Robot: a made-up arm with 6 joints.
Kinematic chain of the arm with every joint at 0, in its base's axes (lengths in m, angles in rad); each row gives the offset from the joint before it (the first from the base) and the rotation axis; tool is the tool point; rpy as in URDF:
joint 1: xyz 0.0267 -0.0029 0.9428 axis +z
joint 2: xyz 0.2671 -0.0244 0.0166 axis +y
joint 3: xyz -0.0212 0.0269 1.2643 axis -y
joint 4: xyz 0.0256 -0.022 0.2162 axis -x
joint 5: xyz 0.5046 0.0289 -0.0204 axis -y
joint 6: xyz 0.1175 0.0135 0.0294 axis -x
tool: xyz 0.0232 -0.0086 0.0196 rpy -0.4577 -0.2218 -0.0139
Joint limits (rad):
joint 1: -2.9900..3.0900
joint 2: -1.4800..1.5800
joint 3: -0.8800..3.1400
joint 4: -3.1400..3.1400
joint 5: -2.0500..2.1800
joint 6: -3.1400..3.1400
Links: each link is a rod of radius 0.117 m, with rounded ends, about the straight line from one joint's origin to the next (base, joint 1, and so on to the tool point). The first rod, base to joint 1, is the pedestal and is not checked.
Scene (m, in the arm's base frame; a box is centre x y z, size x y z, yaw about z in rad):
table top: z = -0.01
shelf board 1: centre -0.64 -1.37 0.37 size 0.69 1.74 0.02 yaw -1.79
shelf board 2: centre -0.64 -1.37 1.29 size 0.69 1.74 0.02 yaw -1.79
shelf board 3: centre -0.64 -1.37 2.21 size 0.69 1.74 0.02 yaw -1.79
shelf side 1: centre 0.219 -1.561 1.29 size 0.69 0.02 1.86 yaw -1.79
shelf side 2: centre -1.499 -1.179 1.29 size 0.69 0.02 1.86 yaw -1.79
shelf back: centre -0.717 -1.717 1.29 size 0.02 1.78 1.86 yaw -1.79
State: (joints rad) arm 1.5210 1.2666 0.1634 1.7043 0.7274 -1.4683
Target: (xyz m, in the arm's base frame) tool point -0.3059 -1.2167 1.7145
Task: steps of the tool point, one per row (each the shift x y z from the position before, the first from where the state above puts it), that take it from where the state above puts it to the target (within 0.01 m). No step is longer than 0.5 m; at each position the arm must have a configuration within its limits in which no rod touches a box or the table.
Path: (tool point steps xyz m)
1: 0.1832 0.0634 0.4303
2: 0.1602 -0.1052 0.4523
3: 0.0936 -0.2616 0.4094
4: -0.0022 -0.3724 0.3095
5: -0.1024 -0.4174 0.1716
6: -0.1806 -0.3930 0.0218
7: -0.2176 -0.3137 -0.1125
8: -0.2336 -0.3324 -0.0822
9: -0.1281 -0.3614 -0.1770
10: -0.0169 -0.3452 -0.2625
11: 0.0838 -0.2852 -0.3332

